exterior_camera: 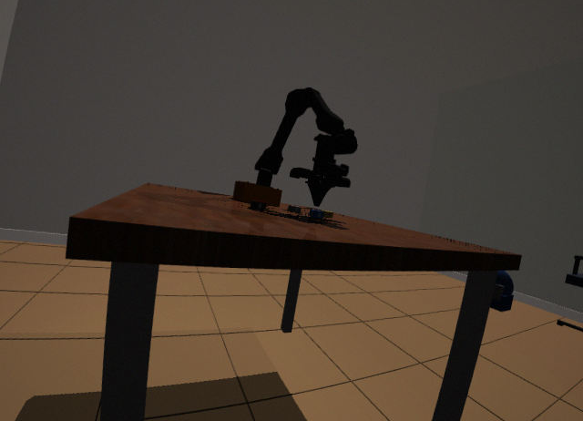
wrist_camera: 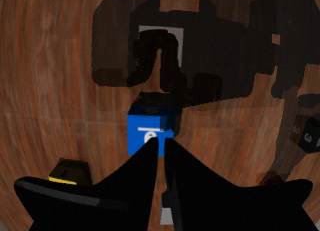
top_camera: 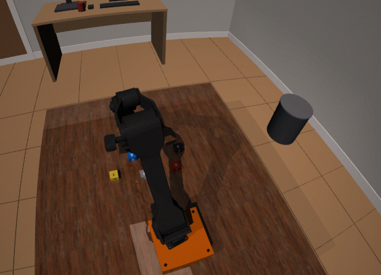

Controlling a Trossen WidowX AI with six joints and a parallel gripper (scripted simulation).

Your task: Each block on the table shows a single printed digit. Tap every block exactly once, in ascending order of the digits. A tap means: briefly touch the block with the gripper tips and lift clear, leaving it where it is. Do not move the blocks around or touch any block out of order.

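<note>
My gripper tip is 10 mm to the right of the blue block and 20 mm above it. Round my gripper tip: yellow block: 50 mm behind, 100 mm to the left, 20 mm below; then red block: 120 mm behind, 130 mm to the right, 20 mm below; then grey block: 100 mm behind, 20 mm below.
</note>
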